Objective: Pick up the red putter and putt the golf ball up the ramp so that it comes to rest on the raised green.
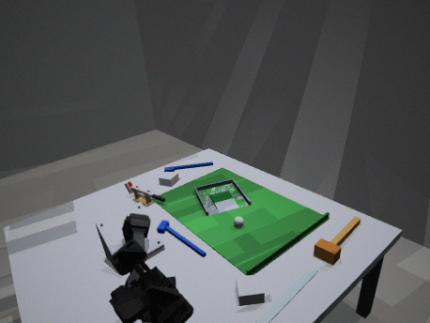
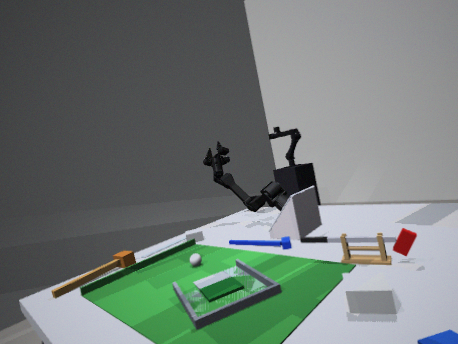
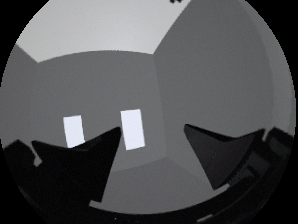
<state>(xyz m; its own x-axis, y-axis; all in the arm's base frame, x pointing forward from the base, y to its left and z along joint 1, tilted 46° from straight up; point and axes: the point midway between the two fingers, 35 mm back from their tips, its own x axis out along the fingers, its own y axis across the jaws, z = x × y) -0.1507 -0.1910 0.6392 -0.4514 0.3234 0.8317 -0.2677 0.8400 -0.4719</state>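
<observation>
Now: the red putter 96 cm to the left of my gripper tip, 41 cm below it and 25 cm ahead of it. From my gripper tip the other things lie so: green mat (64 cm to the left, 58 cm ahead, 46 cm below); white golf ball (53 cm ahead, 50 cm to the left, 44 cm below); blue mallet (58 cm to the left, 45 cm below, 28 cm ahead).
</observation>
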